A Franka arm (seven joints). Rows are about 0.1 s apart.
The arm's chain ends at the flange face. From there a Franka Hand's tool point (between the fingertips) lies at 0.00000 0.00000 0.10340 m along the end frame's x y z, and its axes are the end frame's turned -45 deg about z.
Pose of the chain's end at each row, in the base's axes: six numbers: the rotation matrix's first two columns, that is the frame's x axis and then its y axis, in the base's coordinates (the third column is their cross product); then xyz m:
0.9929, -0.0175, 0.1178, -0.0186, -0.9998, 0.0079, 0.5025, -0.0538, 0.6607
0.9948, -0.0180, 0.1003, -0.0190, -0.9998, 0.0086, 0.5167, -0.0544, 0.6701
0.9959, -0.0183, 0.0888, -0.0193, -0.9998, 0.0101, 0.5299, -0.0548, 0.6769
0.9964, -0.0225, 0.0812, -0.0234, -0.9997, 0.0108, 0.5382, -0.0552, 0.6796
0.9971, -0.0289, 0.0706, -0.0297, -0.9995, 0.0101, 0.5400, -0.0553, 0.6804
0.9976, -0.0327, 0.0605, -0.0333, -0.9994, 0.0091, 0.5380, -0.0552, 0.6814
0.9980, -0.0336, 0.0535, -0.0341, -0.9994, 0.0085, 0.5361, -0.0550, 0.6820
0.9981, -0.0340, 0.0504, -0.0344, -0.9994, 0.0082, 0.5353, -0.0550, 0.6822
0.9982, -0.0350, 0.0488, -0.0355, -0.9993, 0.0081, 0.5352, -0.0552, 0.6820
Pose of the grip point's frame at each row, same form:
0.7152, 0.6946, 0.0777, 0.6889, -0.7193, 0.0889, 0.5147, -0.0548, 0.5580
0.7169, 0.6942, 0.0648, 0.6900, -0.7197, 0.0770, 0.5271, -0.0555, 0.5672
0.7179, 0.6940, 0.0556, 0.6906, -0.7199, 0.0699, 0.5391, -0.0560, 0.5739
0.7211, 0.6910, 0.0498, 0.6880, -0.7228, 0.0651, 0.5466, -0.0565, 0.5765
0.7261, 0.6863, 0.0428, 0.6841, -0.7272, 0.0571, 0.5473, -0.0566, 0.5773
0.7290, 0.6836, 0.0363, 0.6819, -0.7298, 0.0492, 0.5442, -0.0563, 0.5782
0.7298, 0.6829, 0.0318, 0.6816, -0.7304, 0.0438, 0.5416, -0.0561, 0.5788
0.7301, 0.6826, 0.0298, 0.6814, -0.7307, 0.0414, 0.5405, -0.0560, 0.5789
0.7309, 0.6819, 0.0288, 0.6807, -0.7314, 0.0402, 0.5402, -0.0562, 0.5787

